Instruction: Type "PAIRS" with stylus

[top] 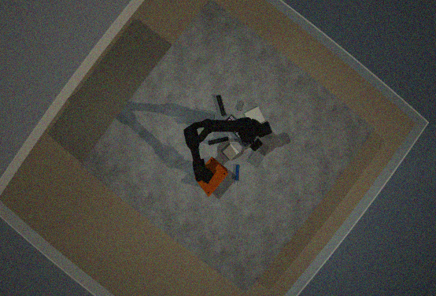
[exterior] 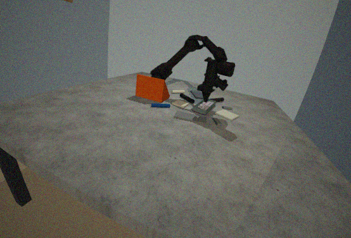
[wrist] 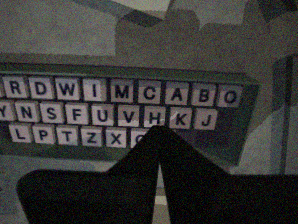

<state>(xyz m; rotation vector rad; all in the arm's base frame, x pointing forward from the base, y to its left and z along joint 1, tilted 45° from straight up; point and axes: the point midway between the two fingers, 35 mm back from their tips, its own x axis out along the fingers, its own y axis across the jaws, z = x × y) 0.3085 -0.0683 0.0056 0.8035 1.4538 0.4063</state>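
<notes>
Right now the blue stylus is 24 cm behind my gripper tip, 11 cm to the right of it and 4 cm below it. Round my gripper tip: cream pad 13 cm behind, 4 cm below, 1 cm to the left; then white pad 12 cm ahead, 4 cm below.
</notes>
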